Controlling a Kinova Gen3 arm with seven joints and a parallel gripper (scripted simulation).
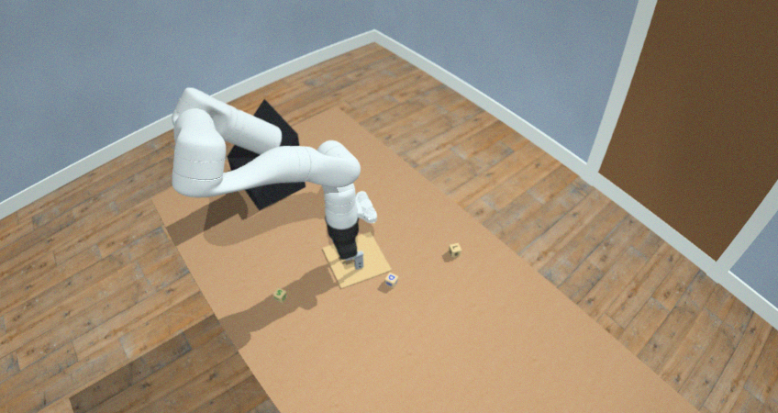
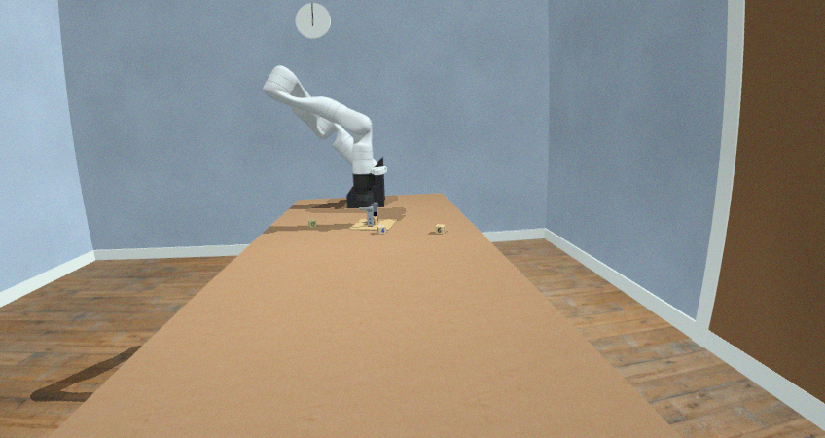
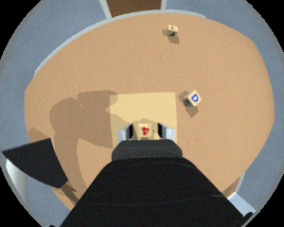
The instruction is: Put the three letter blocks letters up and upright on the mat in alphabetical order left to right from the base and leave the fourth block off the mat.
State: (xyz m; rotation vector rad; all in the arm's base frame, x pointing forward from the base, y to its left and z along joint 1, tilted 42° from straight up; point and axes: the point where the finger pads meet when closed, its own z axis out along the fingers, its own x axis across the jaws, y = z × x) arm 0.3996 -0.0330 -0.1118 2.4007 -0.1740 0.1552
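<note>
My gripper is now 20 mm above the tan mat.
</note>
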